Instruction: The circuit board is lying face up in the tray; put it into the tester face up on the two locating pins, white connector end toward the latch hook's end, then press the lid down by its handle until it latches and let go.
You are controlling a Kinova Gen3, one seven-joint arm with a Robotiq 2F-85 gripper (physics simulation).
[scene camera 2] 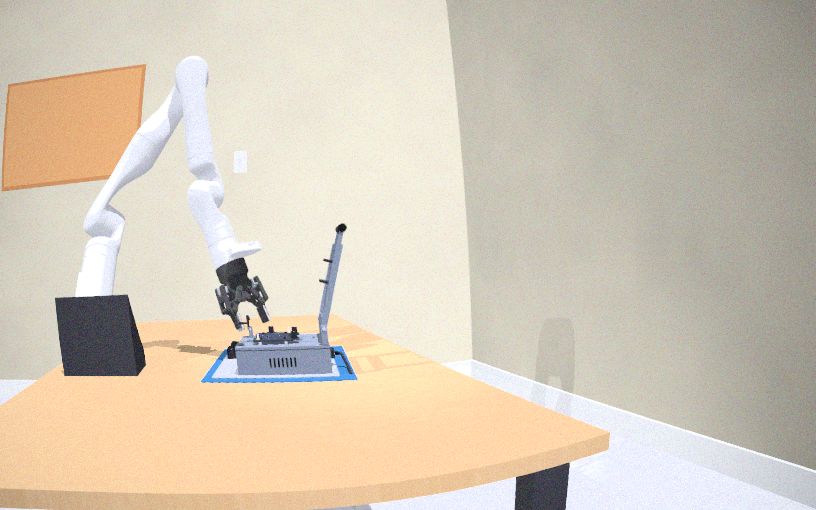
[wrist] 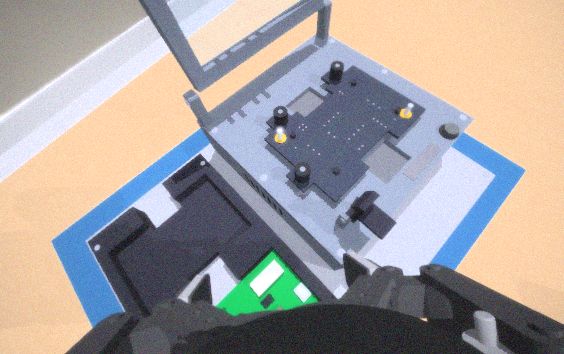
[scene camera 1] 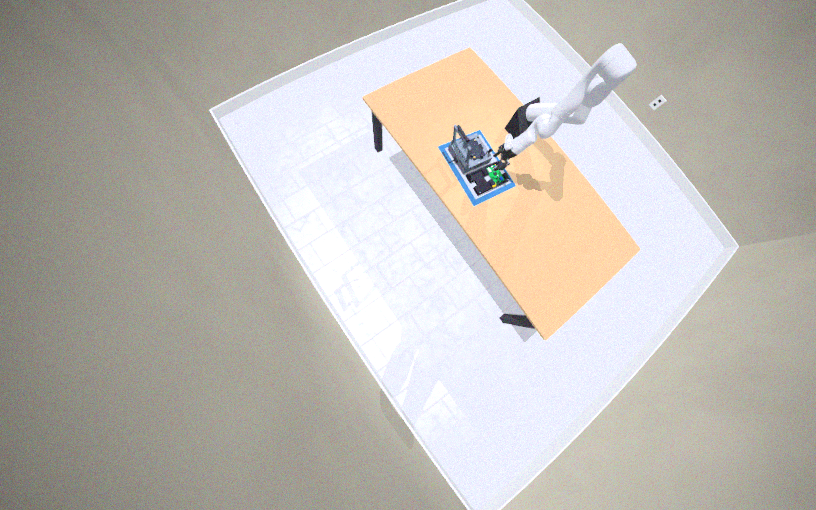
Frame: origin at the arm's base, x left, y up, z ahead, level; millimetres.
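Seen in the pictures: gripper, fingertip midpoint: [scene camera 2: 254, 326] [wrist: 279, 278] [scene camera 1: 493, 163]; arm's base, link origin: [scene camera 2: 92, 315] [scene camera 1: 531, 112].
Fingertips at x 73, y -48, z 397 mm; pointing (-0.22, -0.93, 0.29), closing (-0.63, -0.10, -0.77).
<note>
Pixels of each thing's top centre, then the offset from my fingertips to it. "spot": a spot on its surface instead. Level surfaces: height alone.
- green board, top centre: [wrist: 250, 335] [scene camera 1: 495, 173] dz +1, dx +47, dy -47 mm
- black tray, surface spot: [wrist: 165, 250] spot: dz +108, dx +37, dy -56 mm
- locating pin, top centre: [wrist: 279, 130] dz +57, dx -94, dy +5 mm
- latch hook, top centre: [wrist: 380, 208] dz -32, dx -61, dy +33 mm
- blue-bordered white mat, surface height: dy -72 mm
- wooden table, surface height: dy -74 mm
- post, top centre: [wrist: 302, 169] dz +23, dx -72, dy +7 mm
- round knob, surface spot: [wrist: 449, 131] spot: dz -63, dx -170, dy -9 mm
The green board [wrist: 282, 287] [scene camera 1: 495, 175] lies in the black tray [wrist: 165, 250]; white parts show on its top, and my gripper body hides the rest in the wrist view. The grey tester [wrist: 240, 132] [scene camera 2: 252, 360] stands beside the tray. Its bed holds no board. One locating pin [wrist: 280, 135] and another pin [wrist: 407, 111] stand upright on yellow bases. The lid [wrist: 175, 40] [scene camera 2: 330, 282] is raised, its black handle [scene camera 2: 341, 227] at the top. The latch hook [wrist: 366, 205] is at the opposite edge. My gripper [wrist: 279, 278] [scene camera 2: 252, 322] [scene camera 1: 499, 160] is open and empty, above the board's end, near the latch side.
Tray and tester stand on a blue-bordered white mat [wrist: 500, 162] [scene camera 1: 494, 197] on the wooden table [scene camera 1: 559, 240] [scene camera 2: 300, 427]. Three black posts, one of them a post [wrist: 302, 173] near the tray side, rise from the tester's bed. A round knob [wrist: 449, 131] sits at its edge.
</note>
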